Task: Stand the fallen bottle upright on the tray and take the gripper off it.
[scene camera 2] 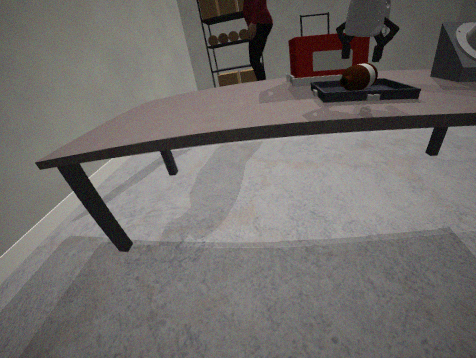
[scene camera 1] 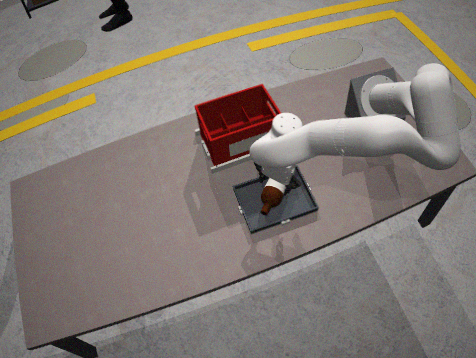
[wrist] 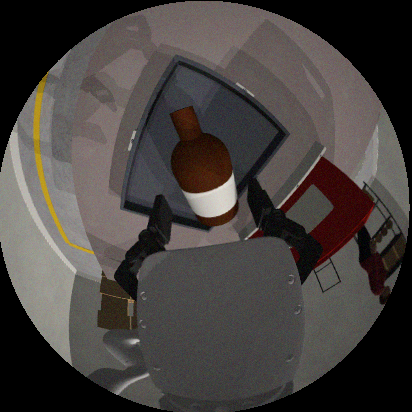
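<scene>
The brown bottle point(scene camera 1: 271, 196) point(scene camera 2: 359, 76) point(wrist: 202, 162) with a white label band lies on its side on the dark grey tray point(scene camera 1: 301, 205) point(scene camera 2: 345, 95) point(wrist: 250, 135). In the wrist view its neck points up and slightly left, away from the gripper, and its base end is nearest the gripper. My gripper point(scene camera 1: 277, 182) point(scene camera 2: 361, 57) point(wrist: 206, 195) is open and empty. In scene camera 2 its fingertips hang above the bottle, apart from it. In the wrist view the fingers stand on either side of the label and base end. In scene camera 1 the arm hides part of the fingers and the bottle's base.
A red crate point(scene camera 1: 218, 151) point(scene camera 2: 301, 56) point(wrist: 347, 200) with dividers stands on the table point(scene camera 1: 125, 215) point(scene camera 2: 200, 115) close behind the tray. The arm's grey mount point(scene camera 1: 354, 95) point(scene camera 2: 450, 62) stands at the table's right end. A person and a shelf rack show beyond the table in scene camera 2.
</scene>
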